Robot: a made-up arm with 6 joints. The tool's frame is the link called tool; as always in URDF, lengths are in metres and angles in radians. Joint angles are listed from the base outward.
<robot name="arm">
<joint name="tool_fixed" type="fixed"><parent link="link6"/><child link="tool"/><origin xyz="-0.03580 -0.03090 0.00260" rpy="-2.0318 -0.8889 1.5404"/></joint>
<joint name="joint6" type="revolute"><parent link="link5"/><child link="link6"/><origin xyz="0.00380 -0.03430 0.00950" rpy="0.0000 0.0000 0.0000"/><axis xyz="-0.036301 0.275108 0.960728"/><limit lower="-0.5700" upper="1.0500"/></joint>
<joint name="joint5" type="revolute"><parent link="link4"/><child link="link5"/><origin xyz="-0.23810 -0.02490 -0.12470" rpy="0.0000 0.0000 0.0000"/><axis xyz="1 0 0"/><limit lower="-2.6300" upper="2.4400"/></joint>
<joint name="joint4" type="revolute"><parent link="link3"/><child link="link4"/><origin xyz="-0.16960 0.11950 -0.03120" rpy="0.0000 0.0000 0.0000"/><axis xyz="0 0 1"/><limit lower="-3.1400" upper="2.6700"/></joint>
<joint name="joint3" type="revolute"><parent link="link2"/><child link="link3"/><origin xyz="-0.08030 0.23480 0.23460" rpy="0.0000 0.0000 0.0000"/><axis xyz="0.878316 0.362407 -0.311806"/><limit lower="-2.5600" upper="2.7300"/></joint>
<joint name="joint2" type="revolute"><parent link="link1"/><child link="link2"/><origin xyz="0.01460 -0.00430 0.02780" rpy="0.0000 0.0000 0.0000"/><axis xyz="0 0 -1"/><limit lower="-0.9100" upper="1.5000"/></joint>
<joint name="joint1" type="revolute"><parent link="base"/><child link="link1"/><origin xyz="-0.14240 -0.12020 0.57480" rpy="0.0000 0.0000 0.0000"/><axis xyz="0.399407 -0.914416 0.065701"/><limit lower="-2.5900" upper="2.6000"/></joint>
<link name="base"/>
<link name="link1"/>
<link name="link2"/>
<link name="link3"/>
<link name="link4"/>
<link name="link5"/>
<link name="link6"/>
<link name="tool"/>
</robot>
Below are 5 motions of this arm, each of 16 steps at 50 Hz.
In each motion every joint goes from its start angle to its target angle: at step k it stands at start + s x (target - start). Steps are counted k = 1, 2, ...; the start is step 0. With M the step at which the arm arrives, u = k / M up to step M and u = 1 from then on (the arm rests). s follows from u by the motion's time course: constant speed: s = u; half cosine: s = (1 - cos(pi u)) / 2; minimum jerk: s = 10 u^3 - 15 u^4 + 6 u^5.
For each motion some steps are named. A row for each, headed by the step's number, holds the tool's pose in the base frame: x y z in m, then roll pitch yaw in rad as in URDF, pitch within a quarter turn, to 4 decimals.
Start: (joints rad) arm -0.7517 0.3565 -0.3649 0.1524 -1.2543 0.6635
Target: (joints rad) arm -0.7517 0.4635 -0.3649 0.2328 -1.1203 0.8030
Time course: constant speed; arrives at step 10
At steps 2, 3, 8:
2: -0.3465 0.3034 0.7849 -0.3710 0.6068 2.2606
3: -0.3425 0.3039 0.7826 -0.3656 0.5953 2.2462
8: -0.3222 0.3056 0.7710 -0.3373 0.5368 2.1749

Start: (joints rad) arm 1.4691 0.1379 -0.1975 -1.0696 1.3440 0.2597
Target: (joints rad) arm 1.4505 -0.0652 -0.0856 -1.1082 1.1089 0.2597
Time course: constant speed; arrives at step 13
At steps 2, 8, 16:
2: -0.4141 0.4417 0.4241 1.4050 0.5152 -2.8635
8: -0.4411 0.4290 0.3720 1.4681 0.4113 -2.7952
16: -0.4634 0.4135 0.3285 1.5179 0.3187 -2.7481

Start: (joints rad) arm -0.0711 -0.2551 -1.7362 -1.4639 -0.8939 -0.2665
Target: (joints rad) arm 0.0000 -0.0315 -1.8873 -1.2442 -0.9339 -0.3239
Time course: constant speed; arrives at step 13
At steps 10, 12, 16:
10: -0.2938 -0.2283 0.4888 2.2193 0.1539 0.8443
12: -0.2963 -0.2355 0.4969 2.1830 0.1815 0.8041
16: -0.2979 -0.2389 0.5011 2.1648 0.1950 0.7834

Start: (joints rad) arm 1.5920 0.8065 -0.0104 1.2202 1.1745 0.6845
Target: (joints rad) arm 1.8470 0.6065 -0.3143 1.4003 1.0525 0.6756
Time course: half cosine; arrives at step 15
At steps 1, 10, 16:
1: -0.3029 0.1024 0.5679 -2.9149 0.2114 -2.1161
10: -0.2748 0.0134 0.5059 -2.5818 0.1218 -2.3345
16: -0.2665 -0.0162 0.4927 -2.4730 0.1207 -2.4260

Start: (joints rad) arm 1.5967 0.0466 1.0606 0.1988 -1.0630 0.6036
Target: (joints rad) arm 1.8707 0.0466 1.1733 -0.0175 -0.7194 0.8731
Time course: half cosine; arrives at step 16
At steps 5, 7, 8, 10, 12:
5: -0.7300 0.1226 0.2860 3.0961 -0.2203 3.0761
7: -0.7252 0.1242 0.2678 3.0869 -0.1849 -3.1048
8: -0.7223 0.1252 0.2579 3.0839 -0.1633 -3.0503
10: -0.7161 0.1275 0.2386 3.0824 -0.1162 -2.9451
12: -0.7103 0.1298 0.2223 3.0860 -0.0722 -2.8576

